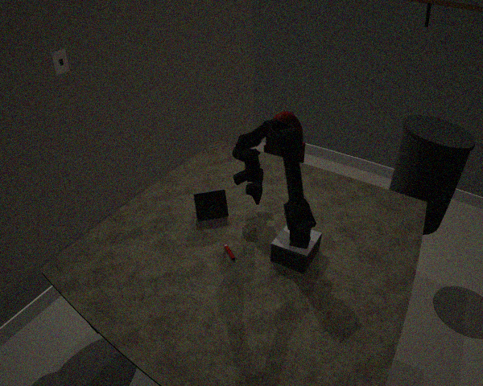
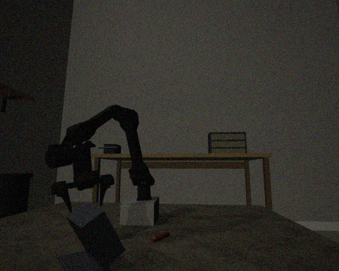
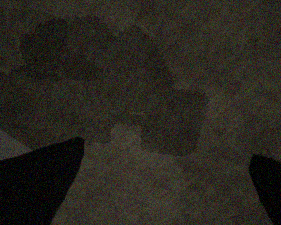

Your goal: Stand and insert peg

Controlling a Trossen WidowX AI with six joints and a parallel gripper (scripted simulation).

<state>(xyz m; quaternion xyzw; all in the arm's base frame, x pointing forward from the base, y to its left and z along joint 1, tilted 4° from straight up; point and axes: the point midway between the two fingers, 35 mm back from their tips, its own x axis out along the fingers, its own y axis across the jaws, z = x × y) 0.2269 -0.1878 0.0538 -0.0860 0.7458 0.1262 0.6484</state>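
Now: the red peg 23 cm to the left of my gripper tip, 8 cm below it and 4 cm ahead of it. Round my gripper tip: dark sloped panel (18 cm ahead, 7 cm to the left, 2 cm below).
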